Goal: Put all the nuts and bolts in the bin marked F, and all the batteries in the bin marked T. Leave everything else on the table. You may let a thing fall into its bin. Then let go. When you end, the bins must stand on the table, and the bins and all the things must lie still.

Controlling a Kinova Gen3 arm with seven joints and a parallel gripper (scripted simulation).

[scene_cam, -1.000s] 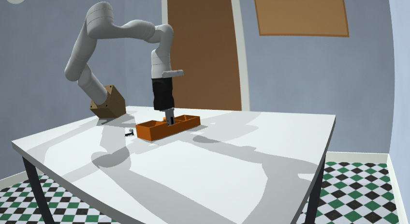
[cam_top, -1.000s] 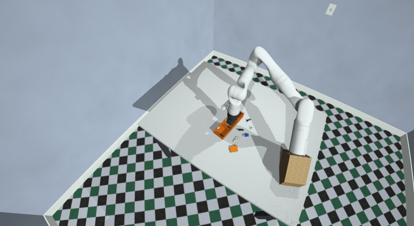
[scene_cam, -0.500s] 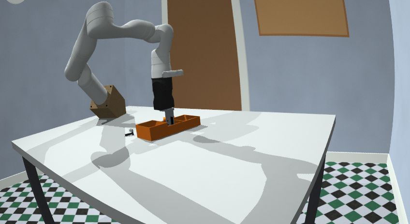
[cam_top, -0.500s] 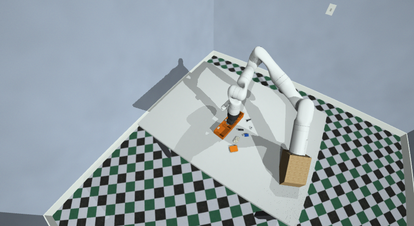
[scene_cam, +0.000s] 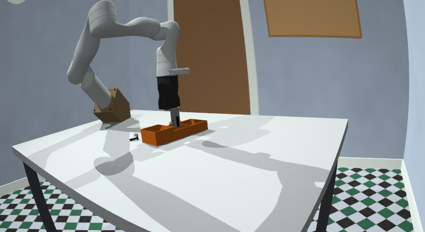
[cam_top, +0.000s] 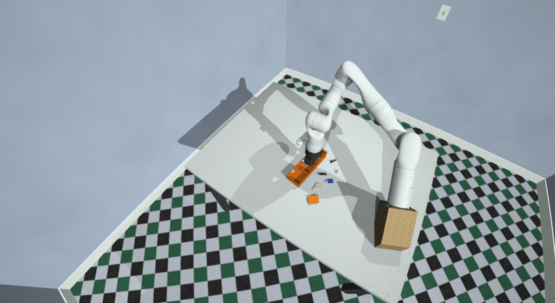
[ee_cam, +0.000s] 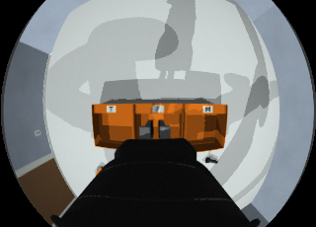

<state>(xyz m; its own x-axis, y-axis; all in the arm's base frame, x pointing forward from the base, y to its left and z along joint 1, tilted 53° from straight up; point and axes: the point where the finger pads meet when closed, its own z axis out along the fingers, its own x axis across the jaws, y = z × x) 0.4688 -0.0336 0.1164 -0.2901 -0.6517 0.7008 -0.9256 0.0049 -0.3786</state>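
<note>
My gripper is now 3 cm above the orange bin and 1 cm past it. From my hand the other things lie so: bolt: 13 cm behind, 9 cm to the right, 5 cm below; white dotted block: 10 cm to the left, 10 cm behind, 5 cm below; black cylinder: 10 cm behind, 5 cm below, 1 cm to the left.
</note>
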